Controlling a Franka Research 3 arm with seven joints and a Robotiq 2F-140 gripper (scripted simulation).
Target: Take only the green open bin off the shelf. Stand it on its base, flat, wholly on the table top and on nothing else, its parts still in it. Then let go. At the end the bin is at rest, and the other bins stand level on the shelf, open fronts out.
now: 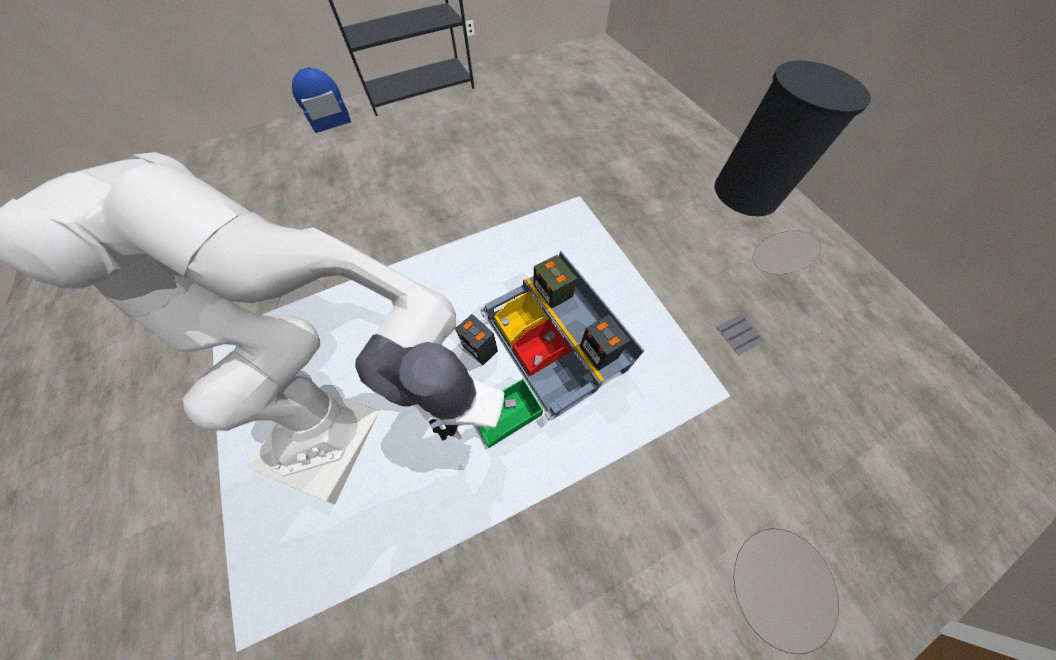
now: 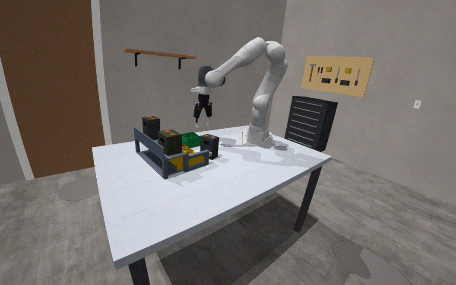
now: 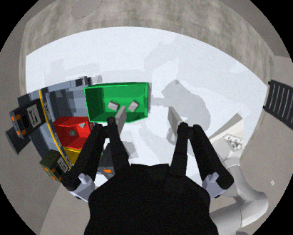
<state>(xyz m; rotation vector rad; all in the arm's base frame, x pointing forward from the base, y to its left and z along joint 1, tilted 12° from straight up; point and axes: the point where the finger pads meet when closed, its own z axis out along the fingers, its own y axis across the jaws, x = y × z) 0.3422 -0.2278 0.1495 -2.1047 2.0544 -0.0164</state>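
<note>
My hand is 80 mm short of the green open bin and 110 mm above it. The rest, counted from my hand: red bin (280 mm ahead, 120 mm to the left, 100 mm below); black box (380 mm ahead, 10 mm to the left, 10 mm above); yellow bin (280 mm ahead, 230 mm to the left, 100 mm below).
</note>
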